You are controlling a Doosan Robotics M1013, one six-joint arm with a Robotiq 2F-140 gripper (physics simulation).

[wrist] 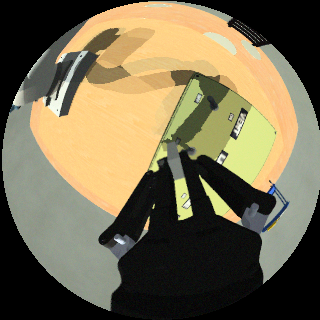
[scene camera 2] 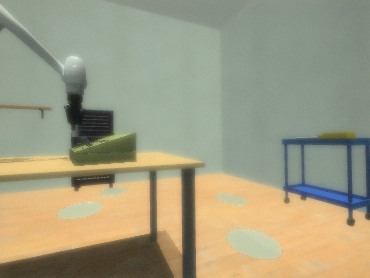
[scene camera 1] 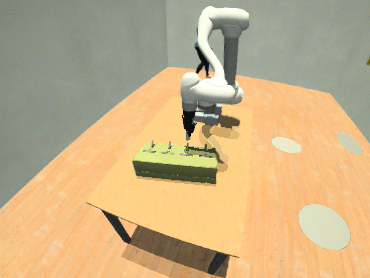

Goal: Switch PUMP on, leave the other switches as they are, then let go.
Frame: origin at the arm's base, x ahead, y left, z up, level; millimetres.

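Where they show: gripper, fingertip midpoint: (wrist: pixel 172 149) (scene camera 2: pixel 75 136) (scene camera 1: pixel 188 139); arm's base, origin of the base link: (wrist: pixel 56 78) (scene camera 1: pixel 206 107).
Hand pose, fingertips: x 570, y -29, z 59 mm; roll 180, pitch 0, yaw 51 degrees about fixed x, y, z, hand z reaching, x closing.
Note:
Each offset is from my fingertips to the top centre of the thing. Level surfaces: height alone.
The green switch panel (scene camera 1: pixel 175 162) (scene camera 2: pixel 115 150) (wrist: pixel 255 145) lies on the table with several small levers along its sloped top. My gripper (scene camera 1: pixel 188 138) (scene camera 2: pixel 74 134) (wrist: pixel 172 149) is shut and empty, its fingertips low at the panel edge beside the second lever @[35 mm ahead, 6 mm left, 5 mm down] (scene camera 1: pixel 187 148) (wrist: pixel 190 151) from the VENT end. The VENT lever @[17 mm ahead, 125 mm left, 5 mm down] (scene camera 1: pixel 206 148) (wrist: pixel 213 103) stands apart from the fingers, by the VENT label @[99 mm ahead, 137 mm left, 21 mm down] (wrist: pixel 239 123). The second lever's label @[117 mm ahead, 19 mm left, 21 mm down] (wrist: pixel 222 157) is partly hidden and unreadable; the word PUMP cannot be read. The gripper hides the other levers in the wrist view.
The panel stands on the wooden table @[130 mm down] (scene camera 1: pixel 170 210) (scene camera 2: pixel 165 161) (wrist: pixel 100 145). The arm's base (scene camera 1: pixel 207 118) (wrist: pixel 70 85) is behind it. A blue cart (scene camera 2: pixel 320 142) stands to the right in scene camera 2, and a dark cabinet (scene camera 2: pixel 97 120) is behind the panel. A person (scene camera 1: pixel 202 60) is partly hidden behind the arm.

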